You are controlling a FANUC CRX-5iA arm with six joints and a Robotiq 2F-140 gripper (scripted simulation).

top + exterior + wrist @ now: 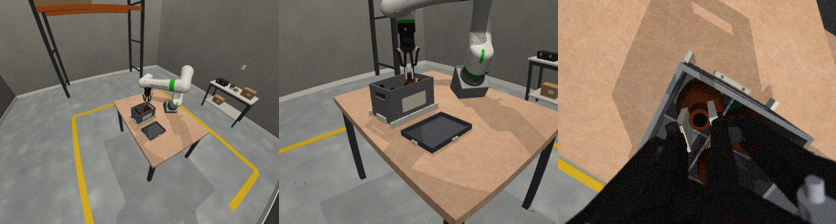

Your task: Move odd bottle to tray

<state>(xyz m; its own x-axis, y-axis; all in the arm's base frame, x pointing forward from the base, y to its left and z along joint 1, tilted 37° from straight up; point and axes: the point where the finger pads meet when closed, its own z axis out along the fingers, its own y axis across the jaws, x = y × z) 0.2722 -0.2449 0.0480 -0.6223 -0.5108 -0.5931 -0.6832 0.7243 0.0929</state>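
The bottle lies 90 mm below my hand. Round my hand: dark tray: 320 mm to the left, 170 mm below, 110 mm ahead; then dark grey crate: 100 mm below, 90 mm ahead, 50 mm to the left.
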